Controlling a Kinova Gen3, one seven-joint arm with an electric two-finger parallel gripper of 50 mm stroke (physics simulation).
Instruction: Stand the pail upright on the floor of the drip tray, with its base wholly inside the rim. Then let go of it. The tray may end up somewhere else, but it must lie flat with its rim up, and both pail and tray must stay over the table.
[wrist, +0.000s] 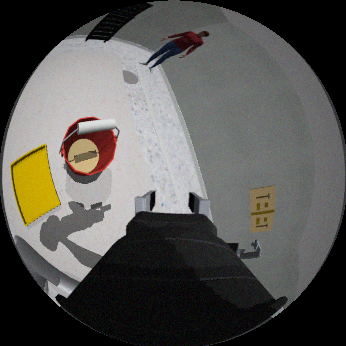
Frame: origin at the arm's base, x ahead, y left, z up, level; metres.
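Where they show: gripper, between the fingertips: (171, 198).
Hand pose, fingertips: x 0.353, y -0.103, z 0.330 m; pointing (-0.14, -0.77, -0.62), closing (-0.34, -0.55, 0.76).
Observation:
After its pixels a point has its place.
The red pail (105, 149) @[y -0.166, x 0.520, z 0.028 m] stands on the table left of the view's middle, its open mouth facing up towards the camera. A tan round area shows inside it. Its wire handle, with a white grip (96, 126) @[y -0.081, x 0.541, z 0.187 m], lies across the upper part of the mouth. The yellow drip tray (36, 185) @[y 0.166, x 0.492, z -0.053 m] lies flat at the far left, beside the pail and apart from it. The pail is outside the tray. My gripper (171, 198) @[y -0.103, x 0.353, z 0.330 m] is open and empty, to the right of the pail and lower in the view, clear of both. The pail's outer base is hidden.
The pale table (90, 75) @[y -0.150, x 1.055, z -0.058 m] has a speckled edge strip (160, 125) running down the middle. Grey floor lies beyond it, with a human figure (181, 46), a black rack-like grid at the top and a tan marked panel (262, 208) at right. The arm's shadow falls below the pail.

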